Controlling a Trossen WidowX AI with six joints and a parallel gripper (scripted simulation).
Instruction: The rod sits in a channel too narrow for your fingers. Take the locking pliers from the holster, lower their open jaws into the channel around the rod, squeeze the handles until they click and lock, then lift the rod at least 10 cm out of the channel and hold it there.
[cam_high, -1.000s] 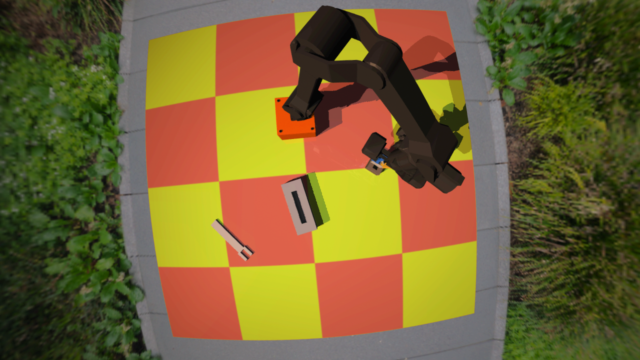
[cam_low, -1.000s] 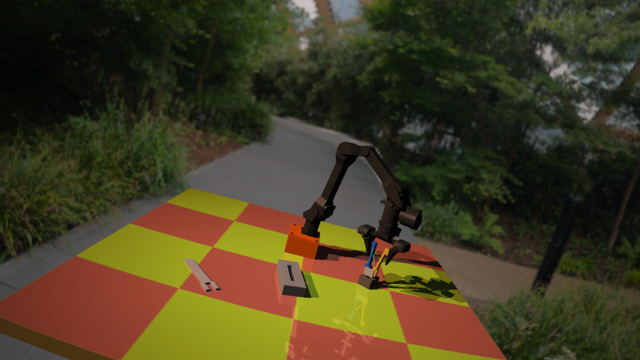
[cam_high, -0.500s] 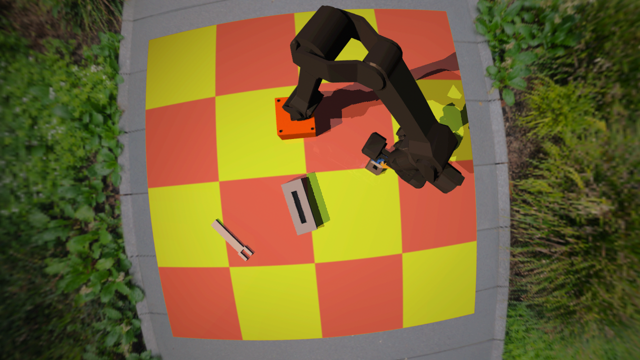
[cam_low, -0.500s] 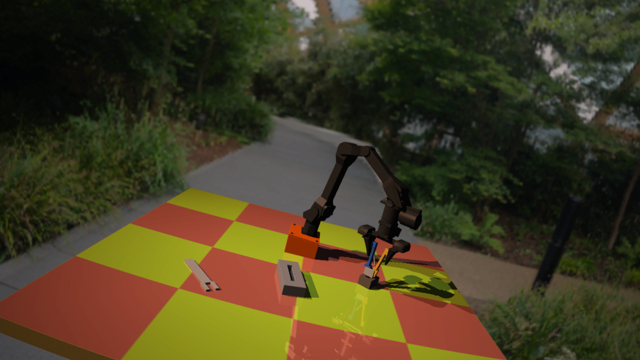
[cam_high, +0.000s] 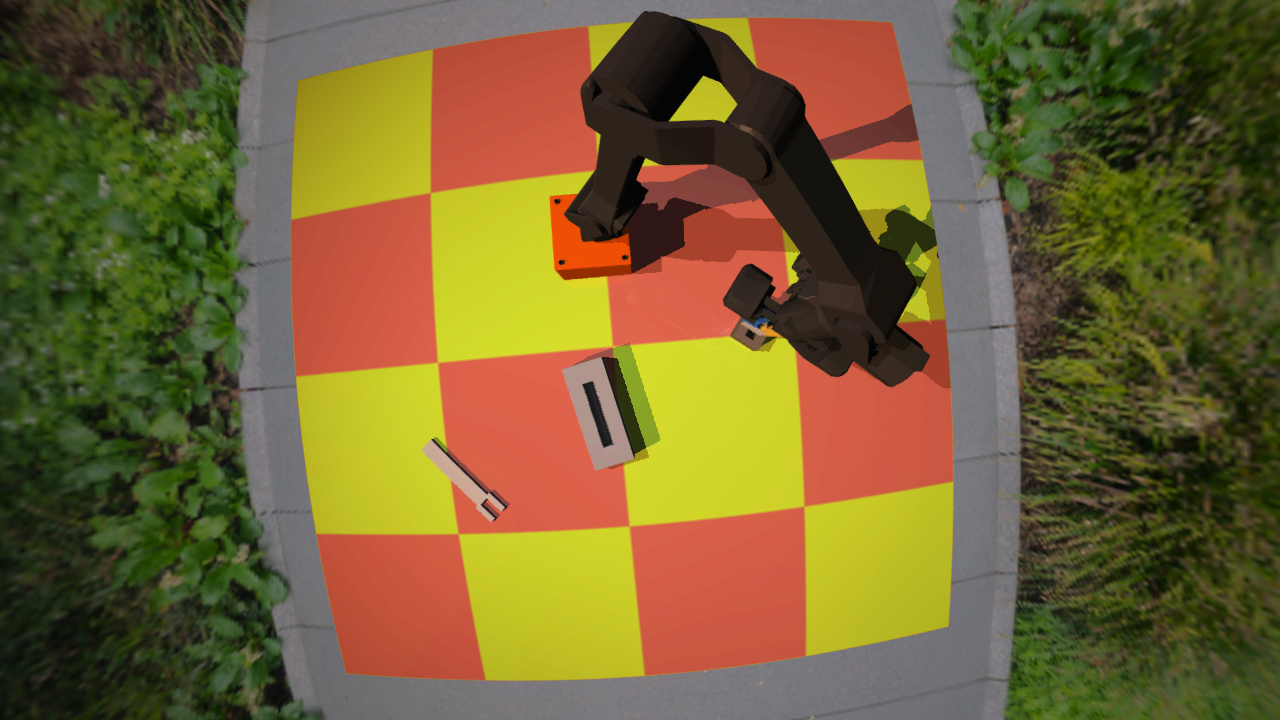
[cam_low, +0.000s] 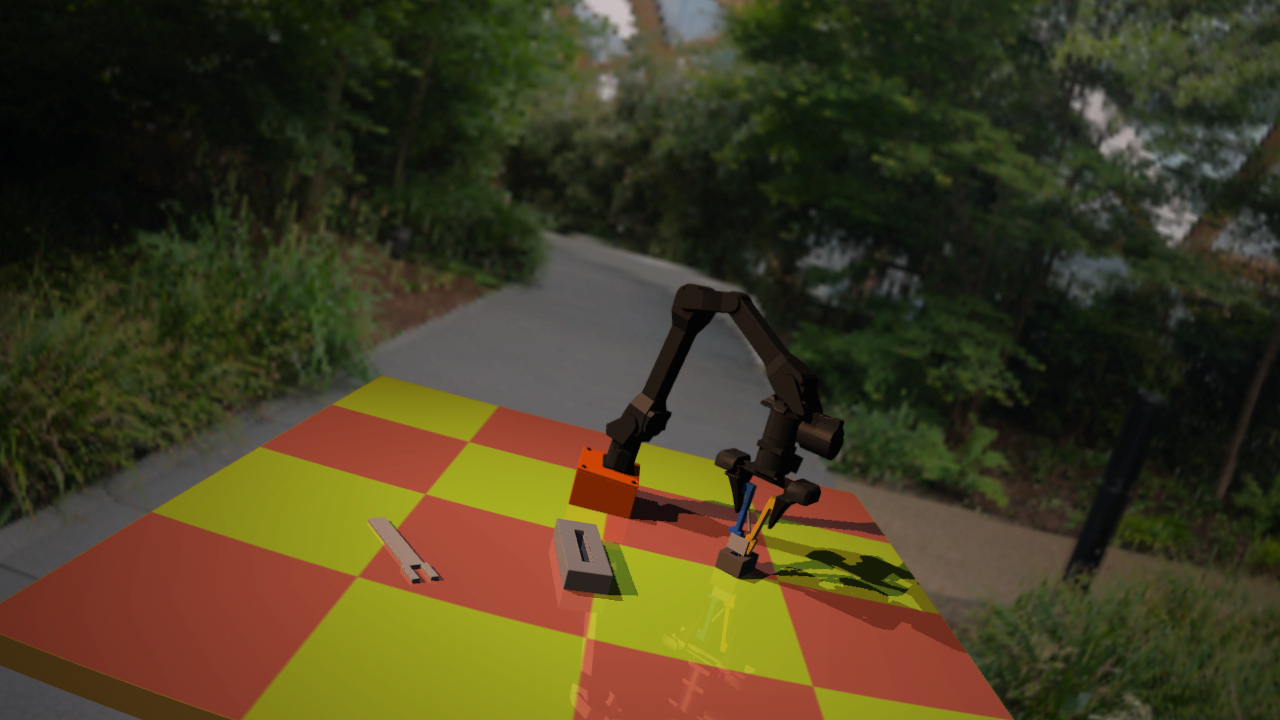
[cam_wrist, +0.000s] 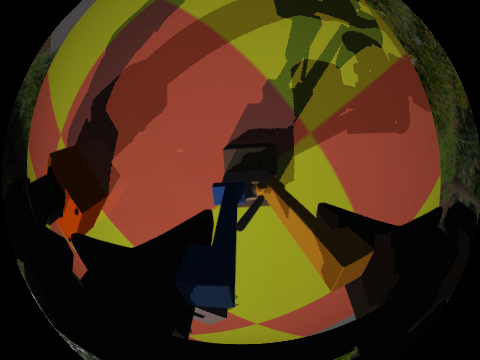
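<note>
The holster lies 90 mm below my gripper tip and 10 mm behind it. The rest, counted from my gripper tip: thin grey rod: 290 mm to the right, 100 mm ahead, 90 mm below; then yellow handle: 10 mm to the left, 10 mm ahead; then grey channel block: 290 mm to the right, 100 mm ahead, 80 mm below.
</note>
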